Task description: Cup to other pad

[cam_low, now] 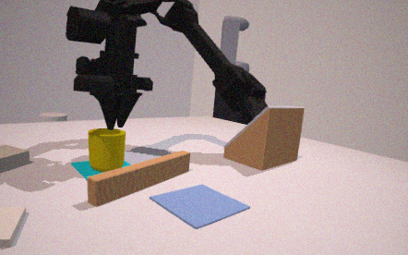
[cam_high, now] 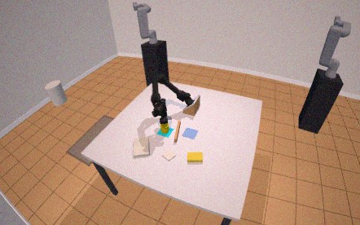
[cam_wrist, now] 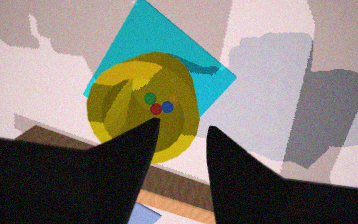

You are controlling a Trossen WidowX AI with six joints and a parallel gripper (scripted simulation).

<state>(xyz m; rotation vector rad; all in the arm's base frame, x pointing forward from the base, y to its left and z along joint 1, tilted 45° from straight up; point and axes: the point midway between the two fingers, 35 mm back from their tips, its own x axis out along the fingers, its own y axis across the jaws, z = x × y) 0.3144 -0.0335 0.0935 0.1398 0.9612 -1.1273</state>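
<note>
My gripper tip is 2 cm short of the yellow cup, 1 cm to the right of it and 4 cm above it. Round my gripper tip: cyan pad 2 cm ahead, 2 cm to the left, 8 cm below; then beige slab 27 cm ahead, 5 cm to the right, 6 cm below; then wooden bar 1 cm behind, 11 cm to the left, 7 cm below.
</note>
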